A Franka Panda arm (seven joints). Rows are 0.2 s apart.
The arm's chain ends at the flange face. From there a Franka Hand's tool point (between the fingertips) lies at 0.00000 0.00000 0.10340 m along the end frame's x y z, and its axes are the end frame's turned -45 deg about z.
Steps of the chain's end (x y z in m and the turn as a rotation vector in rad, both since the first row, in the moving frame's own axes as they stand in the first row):
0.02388, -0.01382, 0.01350, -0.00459, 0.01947, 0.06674
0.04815, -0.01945, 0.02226, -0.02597, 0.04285, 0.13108
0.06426, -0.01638, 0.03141, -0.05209, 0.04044, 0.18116
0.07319, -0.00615, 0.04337, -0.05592, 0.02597, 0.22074
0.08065, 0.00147, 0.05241, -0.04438, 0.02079, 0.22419
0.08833, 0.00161, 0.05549, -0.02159, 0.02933, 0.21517
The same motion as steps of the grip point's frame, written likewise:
0.02769, 0.00891, 0.01348, -0.01701, 0.01052, 0.06674
0.04870, 0.02539, 0.02213, -0.04866, 0.01194, 0.13108
0.05556, 0.04050, 0.03119, -0.06543, -0.00824, 0.18116
0.05327, 0.05310, 0.04317, -0.05790, -0.02118, 0.22074
0.05375, 0.06260, 0.05229, -0.04608, -0.01668, 0.22419
0.06148, 0.06735, 0.05542, -0.03601, 0.00547, 0.21517

